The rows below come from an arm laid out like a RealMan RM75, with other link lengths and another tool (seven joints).
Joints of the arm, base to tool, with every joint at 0 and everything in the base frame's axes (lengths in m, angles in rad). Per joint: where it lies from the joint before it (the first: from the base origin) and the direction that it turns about. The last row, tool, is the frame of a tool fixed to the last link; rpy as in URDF.
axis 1: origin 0 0 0.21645 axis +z
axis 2: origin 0 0 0 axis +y
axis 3: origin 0 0 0.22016 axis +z
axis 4: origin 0 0 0 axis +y
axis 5: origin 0 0 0.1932 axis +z
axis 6: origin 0 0 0 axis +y
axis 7: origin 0 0 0.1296 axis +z
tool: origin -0.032 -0.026 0.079 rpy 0 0.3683 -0.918
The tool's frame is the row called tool.
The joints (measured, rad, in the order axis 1, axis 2, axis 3, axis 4, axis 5, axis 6, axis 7), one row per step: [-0.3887 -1.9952 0.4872 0.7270 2.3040 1.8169 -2.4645]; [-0.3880 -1.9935 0.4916 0.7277 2.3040 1.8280 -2.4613]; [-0.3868 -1.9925 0.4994 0.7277 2.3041 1.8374 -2.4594]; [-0.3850 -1.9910 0.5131 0.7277 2.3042 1.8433 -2.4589]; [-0.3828 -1.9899 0.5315 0.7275 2.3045 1.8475 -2.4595]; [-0.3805 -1.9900 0.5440 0.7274 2.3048 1.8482 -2.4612]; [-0.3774 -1.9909 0.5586 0.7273 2.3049 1.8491 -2.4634]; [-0.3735 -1.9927 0.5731 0.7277 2.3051 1.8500 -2.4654]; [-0.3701 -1.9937 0.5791 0.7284 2.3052 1.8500 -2.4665]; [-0.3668 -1.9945 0.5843 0.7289 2.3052 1.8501 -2.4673]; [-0.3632 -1.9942 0.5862 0.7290 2.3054 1.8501 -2.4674]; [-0.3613 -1.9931 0.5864 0.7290 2.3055 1.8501 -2.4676]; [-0.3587 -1.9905 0.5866 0.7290 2.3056 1.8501 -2.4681]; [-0.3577 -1.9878 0.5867 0.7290 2.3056 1.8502 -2.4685]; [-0.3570 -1.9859 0.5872 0.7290 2.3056 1.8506 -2.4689]
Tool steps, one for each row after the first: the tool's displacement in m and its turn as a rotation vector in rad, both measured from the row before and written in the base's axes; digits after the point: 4 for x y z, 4 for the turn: [0.0009 -0.0020 0.0004 -0.0093 -0.0028 -0.0084]; [0.0008 -0.0024 -0.0002 -0.0121 -0.0019 -0.0071]; [0.0001 -0.0026 -0.0005 -0.0150 0.0025 -0.0063]; [-0.0002 -0.0031 -0.0010 -0.0185 0.0045 -0.0060]; [-0.0004 -0.0021 -0.0010 -0.0118 0.0035 -0.0013]; [-0.0003 -0.0027 -0.0014 -0.0140 0.0031 -0.0010]; [-0.0003 -0.0029 -0.0016 -0.0141 0.0027 -0.0005]; [-0.0005 -0.0016 -0.0007 -0.0055 0.0014 0.0017]; [-0.0005 -0.0015 -0.0006 -0.0047 0.0011 0.0016]; [-0.0008 -0.0012 0.0000 -0.0016 0.0011 0.0029]; [-0.0007 -0.0005 0.0004 0.0001 0.0011 0.0020]; [-0.0011 -0.0006 0.0009 0.0005 0.0025 0.0030]; [-0.0008 -0.0001 0.0009 0.0007 0.0024 0.0013]; [-0.0005 -0.0002 0.0006 -0.0001 0.0016 0.0008]
